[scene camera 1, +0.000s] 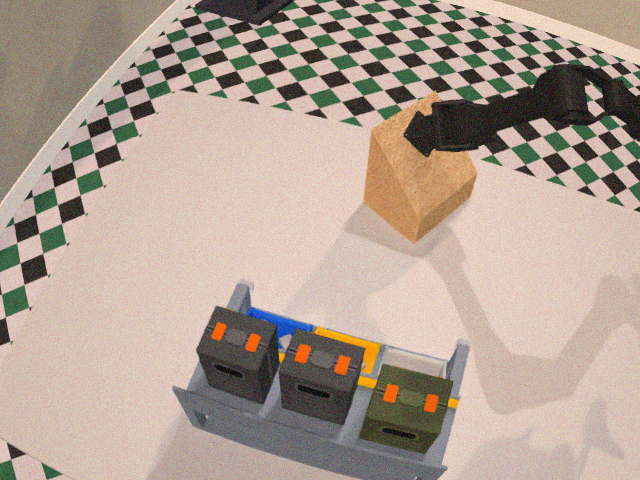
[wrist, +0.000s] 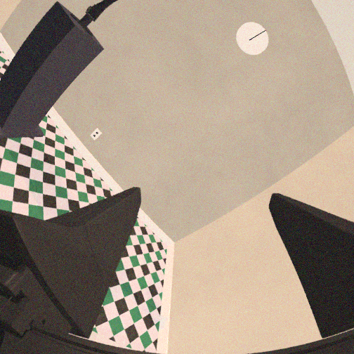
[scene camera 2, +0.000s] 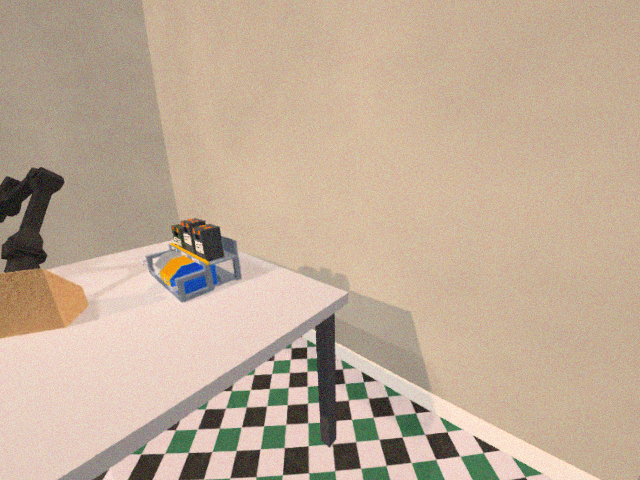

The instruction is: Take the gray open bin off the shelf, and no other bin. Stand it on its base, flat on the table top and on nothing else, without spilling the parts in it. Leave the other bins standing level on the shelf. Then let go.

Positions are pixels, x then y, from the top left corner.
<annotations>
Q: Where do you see a yellow bin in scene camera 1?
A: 372,349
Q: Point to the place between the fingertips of my gripper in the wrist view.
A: At 206,197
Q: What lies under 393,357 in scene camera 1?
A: A gray open bin.
</annotations>
